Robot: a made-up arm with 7 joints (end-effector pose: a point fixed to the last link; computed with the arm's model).
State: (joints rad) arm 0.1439 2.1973 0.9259 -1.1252 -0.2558 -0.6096 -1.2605
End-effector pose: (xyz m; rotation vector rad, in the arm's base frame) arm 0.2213 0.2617 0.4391 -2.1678 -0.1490 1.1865
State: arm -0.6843 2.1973 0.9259 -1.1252 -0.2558 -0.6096 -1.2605
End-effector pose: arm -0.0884 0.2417 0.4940 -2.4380 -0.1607 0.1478
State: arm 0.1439 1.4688 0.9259 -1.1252 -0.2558 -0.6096 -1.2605
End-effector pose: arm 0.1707 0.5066 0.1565 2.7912 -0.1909 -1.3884
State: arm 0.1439 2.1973 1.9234 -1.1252 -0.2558 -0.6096 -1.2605
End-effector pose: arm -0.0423 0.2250 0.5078 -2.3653 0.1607 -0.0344
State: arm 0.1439 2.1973 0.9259 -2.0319 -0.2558 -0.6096 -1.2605
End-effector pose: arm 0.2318 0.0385 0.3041 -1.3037 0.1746 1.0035
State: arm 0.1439 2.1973 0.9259 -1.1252 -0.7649 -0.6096 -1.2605
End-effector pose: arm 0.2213 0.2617 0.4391 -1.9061 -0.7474 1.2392
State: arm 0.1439 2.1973 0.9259 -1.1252 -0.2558 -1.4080 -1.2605
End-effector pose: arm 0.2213 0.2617 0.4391 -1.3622 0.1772 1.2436
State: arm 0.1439 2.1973 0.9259 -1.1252 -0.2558 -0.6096 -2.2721
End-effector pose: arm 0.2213 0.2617 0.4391 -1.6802 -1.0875 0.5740
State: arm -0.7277 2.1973 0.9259 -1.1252 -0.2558 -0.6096 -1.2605
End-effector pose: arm -0.1049 0.2432 0.4901 -2.4427 -0.1607 0.0915
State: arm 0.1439 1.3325 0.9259 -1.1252 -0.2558 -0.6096 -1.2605
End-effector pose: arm 0.1604 0.5262 0.0879 2.6817 -0.2485 -1.3102
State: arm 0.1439 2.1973 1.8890 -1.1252 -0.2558 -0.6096 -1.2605
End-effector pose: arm -0.0326 0.2236 0.5091 -2.3666 0.1504 0.0083
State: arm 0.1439 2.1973 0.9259 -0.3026 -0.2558 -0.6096 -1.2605
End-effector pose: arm 0.0872 0.4560 0.4065 2.7654 0.5168 -1.1550
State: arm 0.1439 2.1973 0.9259 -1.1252 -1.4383 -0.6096 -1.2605
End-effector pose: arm 0.2213 0.2617 0.4391 -1.4177 -1.4523 1.2067
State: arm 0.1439 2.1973 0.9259 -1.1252 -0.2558 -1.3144 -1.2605
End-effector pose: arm 0.2213 0.2617 0.4391 -1.4573 0.1431 1.2450
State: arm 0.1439 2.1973 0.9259 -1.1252 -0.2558 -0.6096 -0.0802
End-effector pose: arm 0.2213 0.2617 0.4391 -2.2319 1.2825 1.7322
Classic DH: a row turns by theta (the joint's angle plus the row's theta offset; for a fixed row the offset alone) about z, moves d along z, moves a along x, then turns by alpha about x. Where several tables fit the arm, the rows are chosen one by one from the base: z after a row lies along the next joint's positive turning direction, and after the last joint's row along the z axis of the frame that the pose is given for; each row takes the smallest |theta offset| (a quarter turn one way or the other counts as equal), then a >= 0, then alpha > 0; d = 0 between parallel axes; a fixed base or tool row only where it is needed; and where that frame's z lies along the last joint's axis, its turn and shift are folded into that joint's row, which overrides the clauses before.
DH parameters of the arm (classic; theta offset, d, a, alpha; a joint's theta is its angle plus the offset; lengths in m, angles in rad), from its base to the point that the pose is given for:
base (fixed): 0 0 0 -1.2217
joint 1: 1.5708 0 0 1.5708
joint 2: 1.2217 0 0 -1.5708
joint 3: -1.5708 -0.3174 0.0357 -1.5708
joint 4: 0 0 -0.0358 1.5708
joint 5: 0 -0.2959 0 -1.5708
joint 6: 0 0 0 1.5708
joint 7: 0 0 0 0

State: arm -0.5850 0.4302 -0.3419 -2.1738 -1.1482 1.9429 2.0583
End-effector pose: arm 0.3385 -0.0806 -0.0290 -0.2678 -2.0012 1.8329
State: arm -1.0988 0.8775 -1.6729 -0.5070 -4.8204 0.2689 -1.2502
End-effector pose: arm 0.5158 0.2575 -0.2045 0.8993 -0.3595 -1.4395
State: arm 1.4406 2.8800 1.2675 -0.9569 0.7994 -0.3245 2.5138
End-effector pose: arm 0.5695 0.0908 0.0300 -1.1485 -0.8974 0.5450
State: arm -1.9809 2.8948 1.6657 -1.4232 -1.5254 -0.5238 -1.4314
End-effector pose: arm -0.4542 0.0378 -0.2319 0.8318 1.6400 1.9254
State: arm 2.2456 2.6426 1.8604 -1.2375 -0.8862 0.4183 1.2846
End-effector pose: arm 0.4560 0.2217 -0.1894 0.9138 -1.2253 -1.0144
